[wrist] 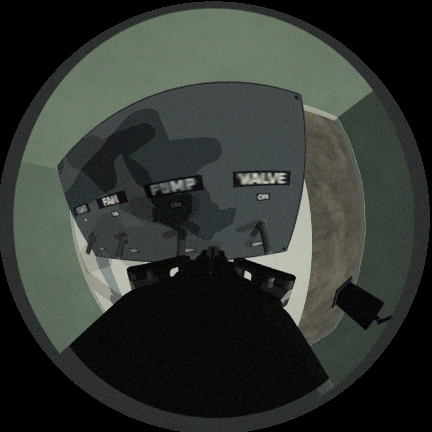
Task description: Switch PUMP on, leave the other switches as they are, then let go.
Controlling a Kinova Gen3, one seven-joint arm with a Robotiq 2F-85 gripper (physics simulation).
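Places are measured from the arm's base along level axes (x left, y back, z up), in metres.
Pixels of known places: gripper, fingertip midpoint: [212, 253].
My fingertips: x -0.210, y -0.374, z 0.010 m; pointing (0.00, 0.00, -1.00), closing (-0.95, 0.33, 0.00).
Note:
Behind a point stands the place of what it marks.
A dark grey switch panel [250, 120] @(x -0.301, y -0.515, z 0.049 m) fills the middle of the wrist view. The PUMP label [173, 185] @(x -0.188, y -0.473, z 0.016 m) is left of centre, with a small ON mark below it. The PUMP lever [181, 242] @(x -0.171, y -0.398, z 0.003 m) points down, away from its ON mark. The VALVE lever [264, 237] @(x -0.283, y -0.371, z 0.006 m), below the VALVE label [261, 179] @(x -0.298, y -0.447, z 0.015 m), also points down. The FAN lever [121, 245] @(x -0.056, y -0.419, z 0.003 m) and the leftmost lever [90, 243] @(x 0.061, y -0.444, z 0.000 m) point down too. My gripper [212, 253] @(x -0.210, y -0.374, z 0.010 m) is shut and empty. Its tips show at the panel's lower edge, between the PUMP and VALVE levers; contact with either cannot be told.
A brown surface [332, 210] lies right of the panel, with a pale strip [299, 220] @(x -0.357, y -0.374, z -0.017 m) between. A black box-shaped object [359, 302] is at the lower right. Green surfaces surround the scene. Dark shadows fall across the panel's left half.

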